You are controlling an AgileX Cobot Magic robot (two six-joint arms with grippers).
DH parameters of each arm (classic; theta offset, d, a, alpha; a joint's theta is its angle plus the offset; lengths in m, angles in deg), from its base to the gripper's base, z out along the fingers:
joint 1: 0 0.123 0 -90
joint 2: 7.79 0 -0.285 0
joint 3: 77.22 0 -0.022 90
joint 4: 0 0.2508 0 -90
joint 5: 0 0 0.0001 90
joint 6: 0 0.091 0 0
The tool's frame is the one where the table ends.
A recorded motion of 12 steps. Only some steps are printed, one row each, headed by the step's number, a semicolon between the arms.
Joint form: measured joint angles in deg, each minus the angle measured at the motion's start. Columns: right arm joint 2, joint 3, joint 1, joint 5, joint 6, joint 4; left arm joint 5, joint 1, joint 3, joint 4, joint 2, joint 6.
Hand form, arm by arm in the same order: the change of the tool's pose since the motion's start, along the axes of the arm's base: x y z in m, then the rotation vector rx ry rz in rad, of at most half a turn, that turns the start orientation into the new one. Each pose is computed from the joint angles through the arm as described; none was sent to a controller.
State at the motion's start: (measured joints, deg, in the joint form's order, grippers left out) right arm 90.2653 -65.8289 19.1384 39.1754 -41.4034 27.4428; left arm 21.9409 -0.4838 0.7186 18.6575 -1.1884 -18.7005
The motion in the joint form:
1: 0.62 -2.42 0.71 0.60 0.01 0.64; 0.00 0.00 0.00 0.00 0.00 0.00
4: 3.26 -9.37 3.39 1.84 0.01 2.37; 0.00 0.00 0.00 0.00 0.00 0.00
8: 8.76 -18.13 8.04 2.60 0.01 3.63; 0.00 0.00 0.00 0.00 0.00 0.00
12: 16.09 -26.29 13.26 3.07 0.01 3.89; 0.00 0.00 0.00 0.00 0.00 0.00
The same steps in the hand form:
1: 0.0041 0.0068 0.0087 0.0189 -0.0167 0.0133; 0.0000 0.0000 0.0000 0.0000 0.0000 0.0000
4: 0.0149 0.0310 0.0289 0.0691 -0.0576 0.0621; 0.0000 0.0000 0.0000 0.0000 0.0000 0.0000
8: 0.0273 0.0721 0.0397 0.1104 -0.0876 0.1453; 0.0000 0.0000 0.0000 0.0000 0.0000 0.0000
12: 0.0363 0.1207 0.0312 0.1226 -0.0869 0.2395; 0.0000 0.0000 0.0000 0.0000 0.0000 0.0000

